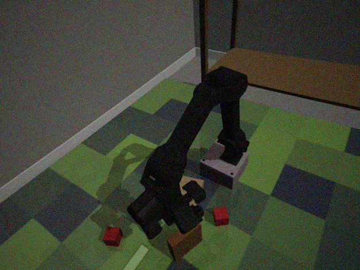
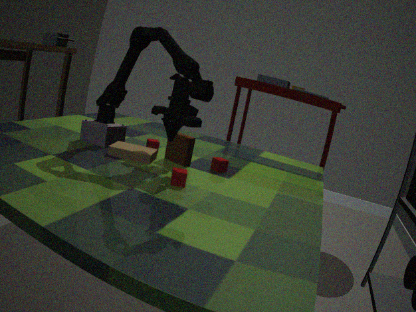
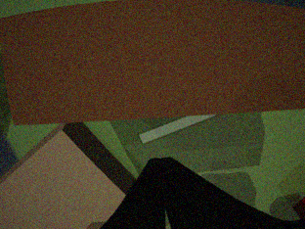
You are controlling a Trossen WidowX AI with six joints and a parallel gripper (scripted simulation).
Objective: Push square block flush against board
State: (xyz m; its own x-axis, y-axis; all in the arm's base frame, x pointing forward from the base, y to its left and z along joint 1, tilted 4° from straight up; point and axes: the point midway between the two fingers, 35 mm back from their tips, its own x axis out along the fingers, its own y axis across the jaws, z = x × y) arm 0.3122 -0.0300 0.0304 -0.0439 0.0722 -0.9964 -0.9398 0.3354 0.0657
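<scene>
The dark brown square block lies 20 mm ahead of my gripper tip, 40 mm to the left of it and 20 mm below it. Also, from my gripper tip: tan board 110 mm behind, 50 mm to the right, 60 mm below.
</scene>
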